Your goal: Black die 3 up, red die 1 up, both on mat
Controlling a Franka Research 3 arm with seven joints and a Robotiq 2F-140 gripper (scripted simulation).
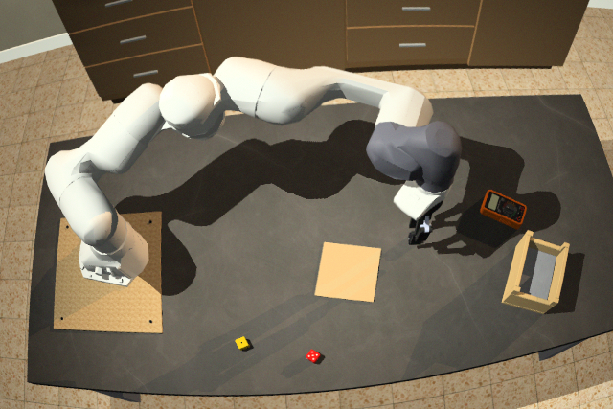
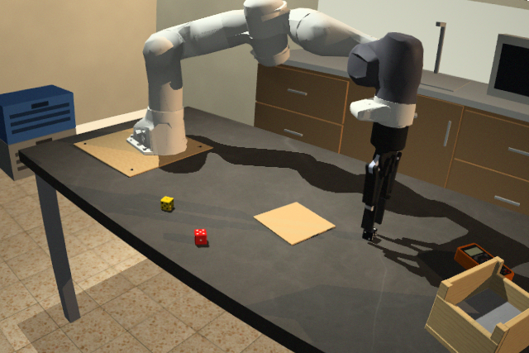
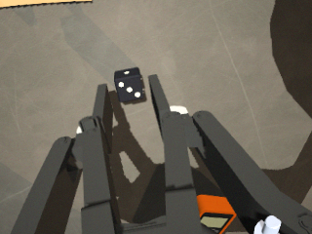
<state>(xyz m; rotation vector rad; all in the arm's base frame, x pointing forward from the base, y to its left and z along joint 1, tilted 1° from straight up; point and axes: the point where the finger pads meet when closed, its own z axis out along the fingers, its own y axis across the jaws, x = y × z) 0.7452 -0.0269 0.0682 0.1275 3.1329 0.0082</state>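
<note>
Now: hand 50 mm above the black die. The rest, counted from my hand: wooden box: 310 mm ahead, 170 mm to the right, 20 mm below; tan mat: 170 mm behind, 60 mm to the right, 60 mm below; orange multimeter: 270 mm ahead, 40 mm to the left, 50 mm below.
</note>
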